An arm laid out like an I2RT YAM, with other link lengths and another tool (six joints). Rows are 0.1 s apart.
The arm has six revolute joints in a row. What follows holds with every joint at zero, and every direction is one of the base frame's.
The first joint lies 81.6 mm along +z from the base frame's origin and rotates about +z.
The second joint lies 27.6 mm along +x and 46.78 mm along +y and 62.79 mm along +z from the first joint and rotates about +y.
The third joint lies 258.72 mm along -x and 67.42 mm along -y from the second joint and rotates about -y.
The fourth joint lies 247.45 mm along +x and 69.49 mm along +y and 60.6 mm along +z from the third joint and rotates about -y.
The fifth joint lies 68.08 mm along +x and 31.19 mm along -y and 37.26 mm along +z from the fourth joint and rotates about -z.
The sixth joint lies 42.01 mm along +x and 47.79 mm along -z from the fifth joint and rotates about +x.
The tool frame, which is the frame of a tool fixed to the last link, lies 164 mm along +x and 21 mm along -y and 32 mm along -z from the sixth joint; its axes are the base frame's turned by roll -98.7, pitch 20.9 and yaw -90 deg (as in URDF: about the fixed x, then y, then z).
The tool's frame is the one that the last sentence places.
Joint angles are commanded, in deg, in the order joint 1, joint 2, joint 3, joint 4, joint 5, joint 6. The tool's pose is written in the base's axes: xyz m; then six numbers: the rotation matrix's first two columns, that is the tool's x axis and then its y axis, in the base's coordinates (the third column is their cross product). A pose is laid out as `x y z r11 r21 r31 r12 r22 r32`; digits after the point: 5 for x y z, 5 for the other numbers.
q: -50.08 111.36 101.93 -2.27 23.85 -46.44
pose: 0.31379 -0.53099 0.33865 -0.80606 -0.32263 0.49617 -0.56332 0.16114 -0.81037
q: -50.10 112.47 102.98 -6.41 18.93 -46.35
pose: 0.33067 -0.52765 0.31699 -0.76045 -0.42206 0.49353 -0.60074 0.16857 -0.78147
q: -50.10 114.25 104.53 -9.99 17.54 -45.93
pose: 0.33635 -0.52742 0.29618 -0.73617 -0.46644 0.49040 -0.62793 0.20037 -0.75203
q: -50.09 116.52 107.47 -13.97 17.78 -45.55
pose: 0.33735 -0.52958 0.28144 -0.72310 -0.48444 0.49239 -0.65050 0.23781 -0.72132
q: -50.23 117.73 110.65 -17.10 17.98 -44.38
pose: 0.33634 -0.53151 0.28254 -0.73138 -0.48500 0.47944 -0.64452 0.26179 -0.71837
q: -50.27 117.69 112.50 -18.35 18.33 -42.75
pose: 0.33474 -0.53166 0.29269 -0.75364 -0.47166 0.45779 -0.61814 0.27181 -0.73757
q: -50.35 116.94 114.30 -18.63 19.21 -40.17
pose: 0.33067 -0.53185 0.31331 -0.79465 -0.43813 0.42021 -0.56363 0.27532 -0.77880
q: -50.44 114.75 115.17 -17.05 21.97 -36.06
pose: 0.31804 -0.53042 0.34840 -0.86278 -0.36103 0.35392 -0.45972 0.26894 -0.84636
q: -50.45 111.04 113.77 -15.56 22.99 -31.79
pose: 0.30703 -0.52060 0.37796 -0.90845 -0.31962 0.26938 -0.35600 0.25388 -0.89934
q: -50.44 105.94 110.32 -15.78 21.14 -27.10
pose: 0.30070 -0.50165 0.39455 -0.92512 -0.33604 0.17674 -0.27053 0.25680 -0.92783
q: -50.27 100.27 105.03 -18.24 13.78 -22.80
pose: 0.31087 -0.47145 0.38813 -0.88955 -0.44833 0.08774 -0.24013 0.29550 -0.92467
